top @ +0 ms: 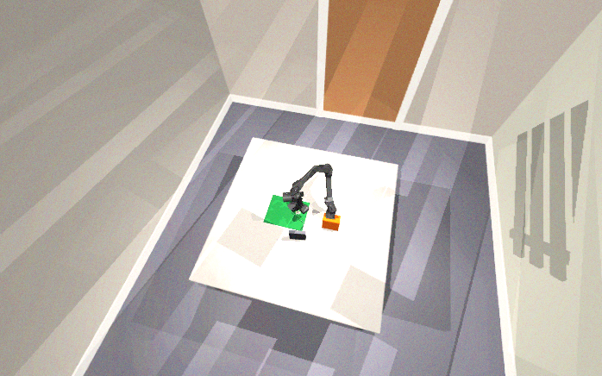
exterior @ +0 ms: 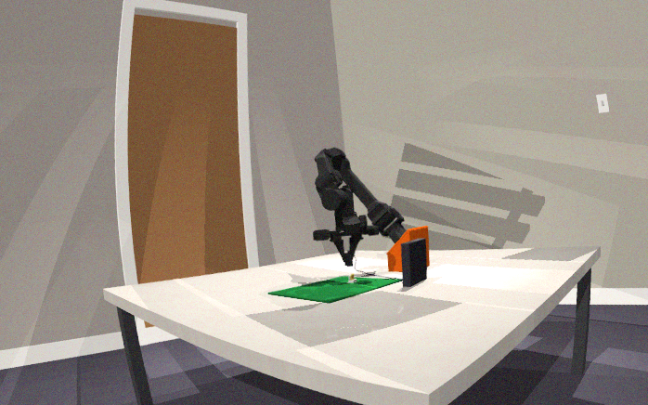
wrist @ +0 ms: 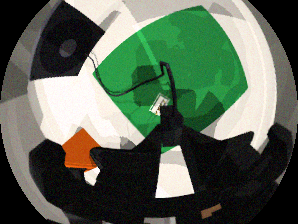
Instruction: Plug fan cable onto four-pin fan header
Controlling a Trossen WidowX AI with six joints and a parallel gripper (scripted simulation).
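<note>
Now: the pale header 1 cm to the left of my gripper tip and 6 cm below it. From my gripper tip the other things lie so: fan 2 cm behind, 20 cm to the left; green board 9 cm ahead, 2 cm to the left, 8 cm below; dark plug 1 cm ahead, 1 cm to the left, 1 cm above.
</note>
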